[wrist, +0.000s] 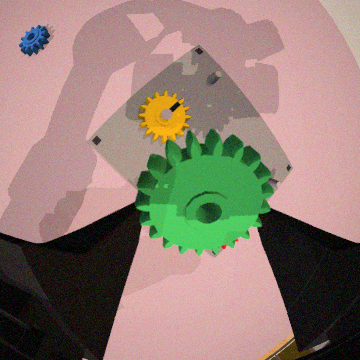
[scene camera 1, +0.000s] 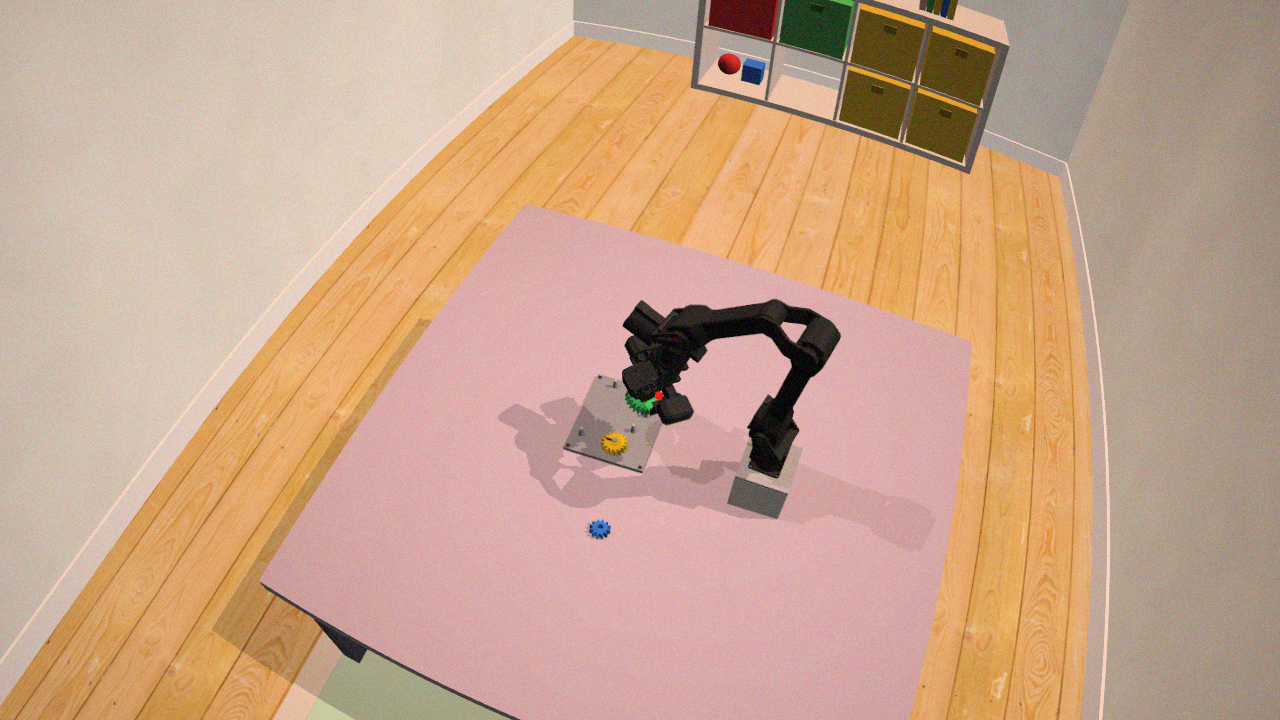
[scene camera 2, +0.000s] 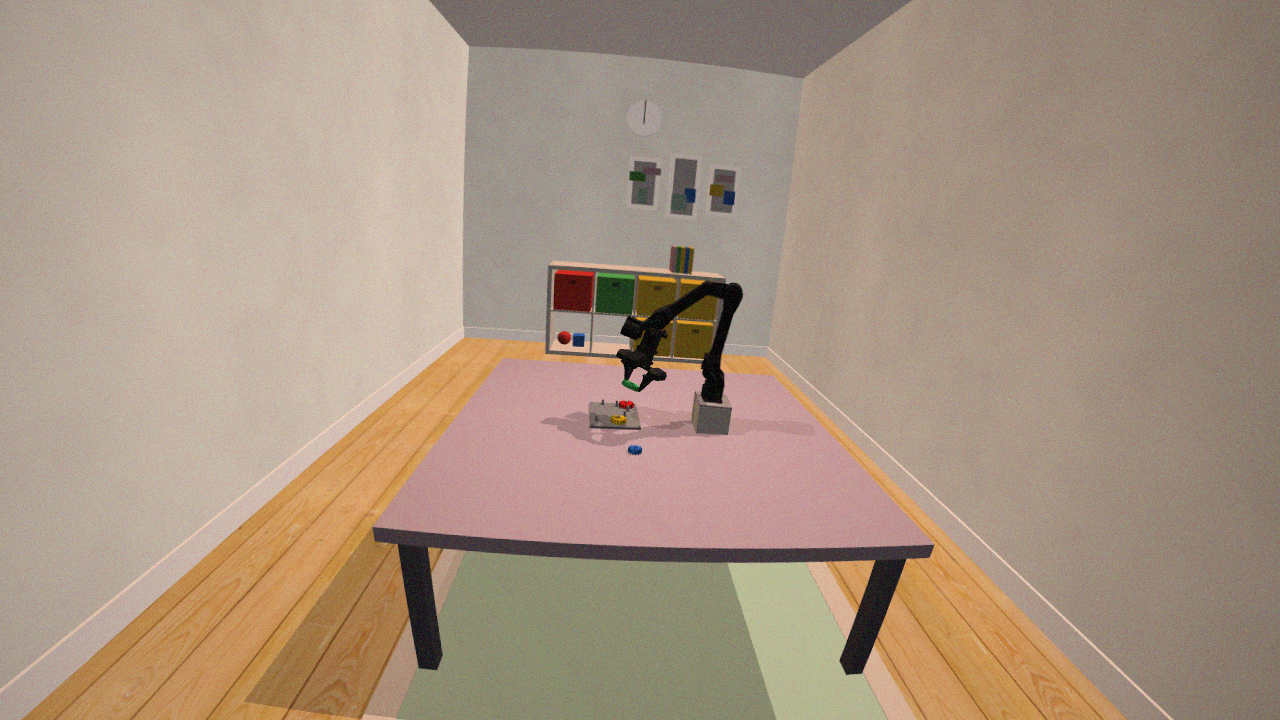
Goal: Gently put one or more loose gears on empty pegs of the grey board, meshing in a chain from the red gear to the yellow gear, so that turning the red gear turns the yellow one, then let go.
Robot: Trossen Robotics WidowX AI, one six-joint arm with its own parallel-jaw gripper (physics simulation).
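Where they show: gripper, fingertip midpoint: (wrist: 201,212) (scene camera 2: 632,387); arm's base at its link origin: (scene camera 1: 768,460) (scene camera 2: 711,398).
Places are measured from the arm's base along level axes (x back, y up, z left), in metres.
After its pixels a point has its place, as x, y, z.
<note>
My gripper (scene camera 1: 652,401) @(-0.270, 0.010, -0.029) (scene camera 2: 632,385) @(-0.270, 0.010, -0.029) (wrist: 201,212) @(-0.270, 0.010, -0.029) is shut on the large green gear (scene camera 1: 637,405) @(-0.273, 0.030, 0.004) (scene camera 2: 630,385) @(-0.277, 0.027, 0.003) (wrist: 225,175) @(-0.286, 0.031, -0.013), gripped by its toothed rim and held in the air above the grey board (scene camera 1: 580,444) @(-0.371, -0.098, 0.053) (scene camera 2: 603,424) @(-0.356, -0.098, 0.056) (wrist: 120,135) @(-0.262, -0.098, 0.039). The yellow gear (scene camera 1: 614,443) @(-0.305, -0.080, 0.032) (scene camera 2: 618,420) @(-0.308, -0.086, 0.041) (wrist: 155,117) @(-0.299, -0.081, 0.030) sits on the board near one edge. The red gear (scene camera 1: 659,394) @(-0.272, -0.083, -0.128) (scene camera 2: 626,404) @(-0.284, -0.083, -0.099) (wrist: 224,246) sits at the far right side, mostly hidden by the green gear in the wrist view. Bare pegs show at the board's far left (scene camera 1: 614,384) @(-0.371, -0.087, -0.115), near left (scene camera 1: 580,431) @(-0.381, -0.083, 0.033) and right of middle (scene camera 1: 632,428) @(-0.289, -0.084, -0.021).
A small blue gear (scene camera 1: 599,529) @(-0.250, -0.088, 0.227) (scene camera 2: 634,449) @(-0.254, -0.091, 0.233) (wrist: 35,40) @(-0.253, -0.091, 0.209) lies on the pink table (scene camera 1: 447,501) @(-0.555, -0.105, 0.301) (scene camera 2: 537,492) @(-0.495, -0.106, 0.478), in front of the board. The arm's grey base block (scene camera 1: 759,495) @(0.009, -0.041, 0.057) (scene camera 2: 712,418) @(0.000, -0.049, 0.057) stands right of the board. The arm's shadow falls across the board.
</note>
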